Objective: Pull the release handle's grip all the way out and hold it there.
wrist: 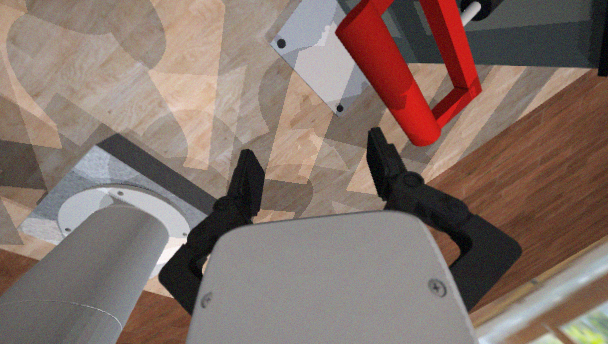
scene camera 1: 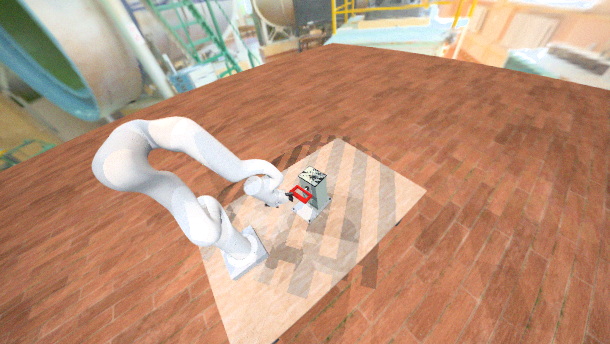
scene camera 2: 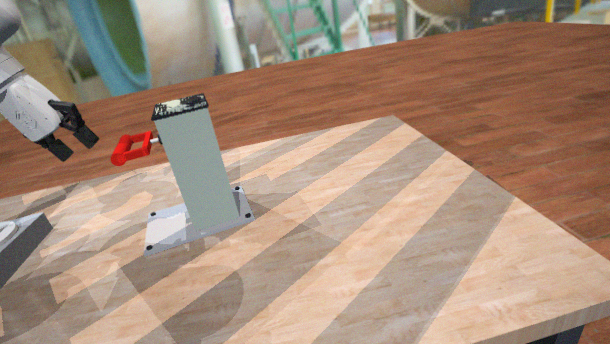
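The release handle is a red rectangular frame with a round grip bar (scene camera 1: 304,200) (scene camera 2: 120,151) (wrist: 387,75). It sticks out sideways from a grey-green upright post (scene camera 1: 320,193) (scene camera 2: 197,170) (wrist: 530,45). A short stretch of pale rod (scene camera 2: 155,141) (wrist: 471,14) shows between frame and post. My gripper (scene camera 2: 78,147) (wrist: 310,152) is open and empty. In scene camera 2 it is left of the grip, apart from it, with the fingers tilted down. In the wrist view the grip lies beyond and to the right of the right fingertip, outside the finger gap.
The post stands on a pale bolted base plate (scene camera 1: 303,214) (scene camera 2: 165,230) (wrist: 325,70) on the wooden table (scene camera 1: 410,192) (scene camera 2: 530,250). The arm's own base (scene camera 1: 239,270) (scene camera 2: 30,245) (wrist: 150,172) stands on the same table. Brick-patterned floor (scene camera 1: 475,150) surrounds the table.
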